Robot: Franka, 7 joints.
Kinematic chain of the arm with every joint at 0, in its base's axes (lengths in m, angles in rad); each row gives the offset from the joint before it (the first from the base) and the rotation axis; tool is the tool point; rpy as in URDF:
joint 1: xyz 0 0 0.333 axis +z
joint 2: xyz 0 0 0 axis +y
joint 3: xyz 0 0 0.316 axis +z
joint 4: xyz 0.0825 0 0 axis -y
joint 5: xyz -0.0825 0 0.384 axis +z
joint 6: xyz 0 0 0 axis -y
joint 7: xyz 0.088 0 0 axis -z
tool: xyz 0 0 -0.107 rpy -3.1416 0 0
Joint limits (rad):
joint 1: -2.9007..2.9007
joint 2: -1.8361..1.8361
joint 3: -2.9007..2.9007
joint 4: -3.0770..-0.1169
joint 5: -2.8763..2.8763
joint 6: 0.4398..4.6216
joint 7: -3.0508..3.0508
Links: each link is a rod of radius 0.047 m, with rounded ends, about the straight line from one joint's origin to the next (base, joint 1, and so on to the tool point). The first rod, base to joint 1, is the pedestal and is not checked.
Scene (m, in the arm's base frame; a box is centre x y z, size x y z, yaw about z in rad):
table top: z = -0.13
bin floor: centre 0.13 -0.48 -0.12 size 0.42 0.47 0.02 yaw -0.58
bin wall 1: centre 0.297 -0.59 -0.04 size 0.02 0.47 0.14 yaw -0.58
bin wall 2: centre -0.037 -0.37 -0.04 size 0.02 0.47 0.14 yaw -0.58
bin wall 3: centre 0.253 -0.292 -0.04 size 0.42 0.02 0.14 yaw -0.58
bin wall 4: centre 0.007 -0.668 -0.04 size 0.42 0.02 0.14 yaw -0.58
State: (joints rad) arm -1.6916 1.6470 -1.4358 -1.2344 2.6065 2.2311 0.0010
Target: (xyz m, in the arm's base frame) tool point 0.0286 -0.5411 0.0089
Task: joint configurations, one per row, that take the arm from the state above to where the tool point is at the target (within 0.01 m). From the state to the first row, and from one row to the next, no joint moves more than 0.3 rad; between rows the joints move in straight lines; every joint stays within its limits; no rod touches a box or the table.
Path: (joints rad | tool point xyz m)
1: -1.4017 1.4192 -1.3125 -1.4706 2.5982 2.2889 0.0010 | -0.4775 -0.5772 0.2436
2: -1.1118 1.1913 -1.1893 -1.7067 2.5899 2.3468 0.0010 | -0.3286 -0.6113 0.2404
3: -0.8219 0.9635 -1.0660 -1.9429 2.5816 2.4046 0.0010 | -0.1535 -0.6052 0.2105
4: -0.5320 0.7356 -0.9427 -2.1790 2.5734 2.4625 0.0010 | 0.0286 -0.5411 0.1759
5: -0.6178 0.9326 -0.8369 -2.0777 2.5733 2.4022 0.0010 | 0.0333 -0.5508 0.1008
6: -0.7036 1.1296 -0.7311 -1.9764 2.5732 2.3419 0.0010 | 0.0286 -0.5411 0.0089

